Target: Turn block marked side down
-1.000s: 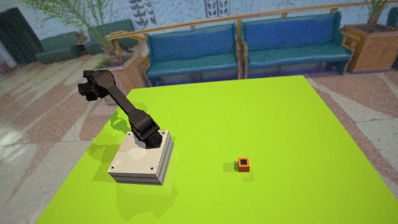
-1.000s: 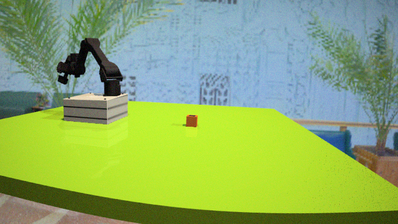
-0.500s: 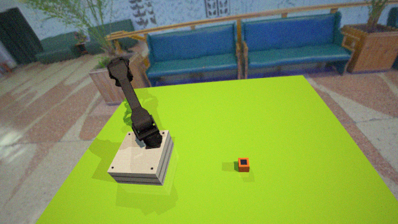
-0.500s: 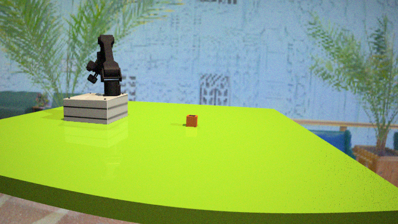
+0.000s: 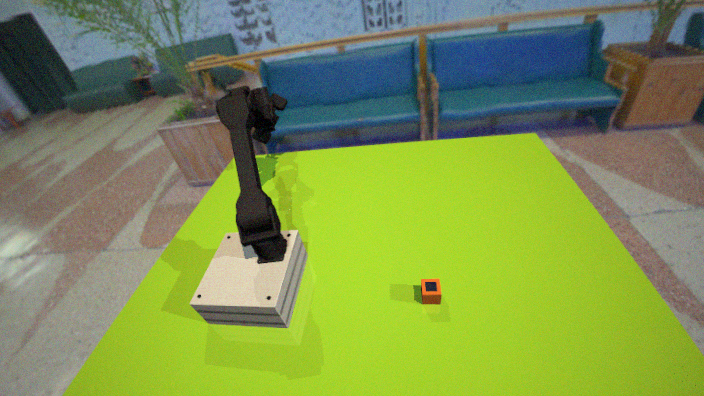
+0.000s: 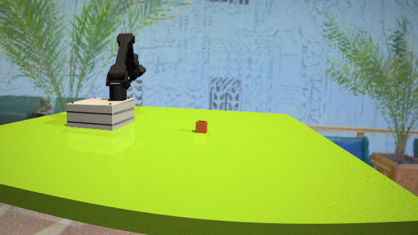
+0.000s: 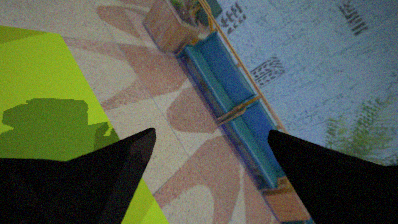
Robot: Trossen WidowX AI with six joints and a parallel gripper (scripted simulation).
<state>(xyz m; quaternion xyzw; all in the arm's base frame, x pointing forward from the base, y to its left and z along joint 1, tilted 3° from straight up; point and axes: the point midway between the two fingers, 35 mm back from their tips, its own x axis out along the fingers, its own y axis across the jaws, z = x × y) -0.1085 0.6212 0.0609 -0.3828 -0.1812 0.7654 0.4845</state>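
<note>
Right now my gripper tip is 48 cm short of the orange block, 75 cm to the left of it and 14 cm above it.
</note>
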